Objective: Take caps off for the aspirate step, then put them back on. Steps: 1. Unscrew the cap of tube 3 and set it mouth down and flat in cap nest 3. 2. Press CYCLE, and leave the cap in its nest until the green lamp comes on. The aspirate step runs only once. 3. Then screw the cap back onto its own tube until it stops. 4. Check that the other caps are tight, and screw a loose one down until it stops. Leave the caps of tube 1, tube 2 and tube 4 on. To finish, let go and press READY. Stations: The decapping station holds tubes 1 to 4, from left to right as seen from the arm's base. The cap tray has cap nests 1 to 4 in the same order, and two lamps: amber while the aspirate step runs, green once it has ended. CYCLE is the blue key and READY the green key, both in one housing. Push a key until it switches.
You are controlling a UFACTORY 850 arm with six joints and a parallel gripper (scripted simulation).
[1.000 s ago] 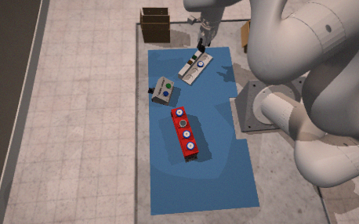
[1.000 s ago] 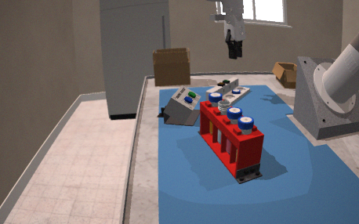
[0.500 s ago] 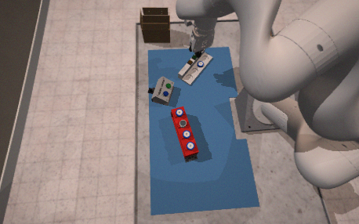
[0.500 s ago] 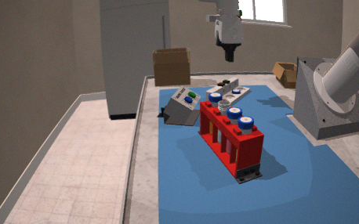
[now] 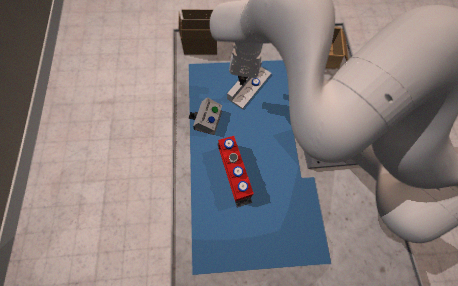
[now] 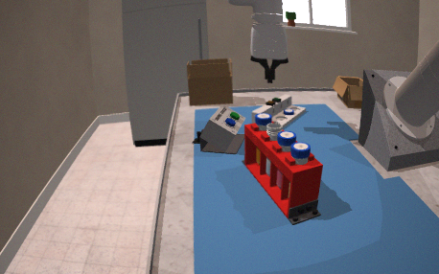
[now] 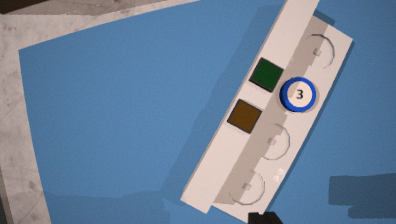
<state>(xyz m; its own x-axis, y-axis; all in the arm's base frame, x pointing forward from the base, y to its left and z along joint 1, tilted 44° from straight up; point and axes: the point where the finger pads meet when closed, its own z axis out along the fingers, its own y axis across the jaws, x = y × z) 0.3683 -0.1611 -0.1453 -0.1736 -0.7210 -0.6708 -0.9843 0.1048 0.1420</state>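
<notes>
My gripper is now 120 mm short of the blue key, 120 mm to the right of it and 90 mm above it. From my hand the other things lie so: blue cap: 70 mm behind, 80 mm to the right, 140 mm below; then green key: 110 mm ahead, 80 mm to the left, 90 mm below; then grey key housing: 130 mm ahead, 100 mm to the left, 100 mm below.
</notes>
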